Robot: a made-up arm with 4 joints.
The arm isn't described. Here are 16 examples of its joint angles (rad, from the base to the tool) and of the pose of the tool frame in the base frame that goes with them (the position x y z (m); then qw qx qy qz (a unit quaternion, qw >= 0)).
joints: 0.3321 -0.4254 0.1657 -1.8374
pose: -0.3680 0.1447 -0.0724 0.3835 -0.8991 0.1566 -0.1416
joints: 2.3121 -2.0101 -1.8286 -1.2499
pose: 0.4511 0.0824 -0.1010 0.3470 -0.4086 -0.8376 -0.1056
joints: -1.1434 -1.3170 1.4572 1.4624
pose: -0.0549 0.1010 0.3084 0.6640 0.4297 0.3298 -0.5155
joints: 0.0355 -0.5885 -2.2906 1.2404
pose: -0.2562 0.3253 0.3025 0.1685 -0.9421 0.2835 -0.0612
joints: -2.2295 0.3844 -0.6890 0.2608
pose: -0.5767 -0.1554 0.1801 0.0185 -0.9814 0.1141 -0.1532
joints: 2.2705 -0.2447 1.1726 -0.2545
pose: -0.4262 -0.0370 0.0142 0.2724 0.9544 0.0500 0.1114
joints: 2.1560 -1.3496 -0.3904 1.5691
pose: 0.1433 -0.1100 -0.2992 0.7771 -0.0766 -0.5521 0.2923
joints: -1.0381 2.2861 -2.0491 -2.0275
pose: -0.2108 -0.4085 -0.4080 0.3579 0.2097 -0.4428 0.7949
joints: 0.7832 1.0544 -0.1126 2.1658
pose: -0.5008 -0.0926 0.2453 0.6338 0.5876 0.5027 0.0201
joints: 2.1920 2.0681 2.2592 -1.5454
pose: -0.0333 0.4925 0.1619 0.5061 0.0730 0.6202 -0.5948
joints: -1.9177 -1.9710 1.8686 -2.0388
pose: 0.0910 -0.3270 0.1386 0.3009 -0.4633 0.1893 0.8118
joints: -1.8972 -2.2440 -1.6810 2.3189
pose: 0.3004 -0.1587 0.0131 0.4258 -0.0832 0.7821 0.4472
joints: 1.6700 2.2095 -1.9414 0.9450
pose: -0.1611 0.3377 0.5079 0.3688 0.2568 0.6790 -0.5806
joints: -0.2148 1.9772 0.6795 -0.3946
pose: -0.0682 -0.3723 -0.1460 0.4999 -0.2290 -0.5018 0.6677
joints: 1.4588 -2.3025 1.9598 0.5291
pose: 0.1164 0.1167 -0.1382 0.0512 -0.4041 -0.0128 -0.9132
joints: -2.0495 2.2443 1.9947 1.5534
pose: 0.0112 0.1062 -0.3492 0.3009 0.3124 -0.8538 0.2880
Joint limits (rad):
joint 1: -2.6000..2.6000
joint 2: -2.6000..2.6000
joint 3: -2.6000..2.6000
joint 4: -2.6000..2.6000
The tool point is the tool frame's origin. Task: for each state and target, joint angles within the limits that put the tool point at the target. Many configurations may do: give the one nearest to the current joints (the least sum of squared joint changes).
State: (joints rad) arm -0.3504 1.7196 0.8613 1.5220
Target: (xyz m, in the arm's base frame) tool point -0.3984 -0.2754 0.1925
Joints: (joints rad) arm 0.4444 1.2817 1.0197 1.7338
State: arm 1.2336 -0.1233 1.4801 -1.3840
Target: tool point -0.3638 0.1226 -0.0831
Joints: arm 1.1769 -0.7420 1.1158 -1.3125
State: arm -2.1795 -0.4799 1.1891 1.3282
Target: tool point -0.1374 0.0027 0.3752
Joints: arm -1.6310 -0.8836 0.6794 1.2404
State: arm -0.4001 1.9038 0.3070 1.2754
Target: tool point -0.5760 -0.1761 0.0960
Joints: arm 0.0768 1.0688 -0.2480 1.2647
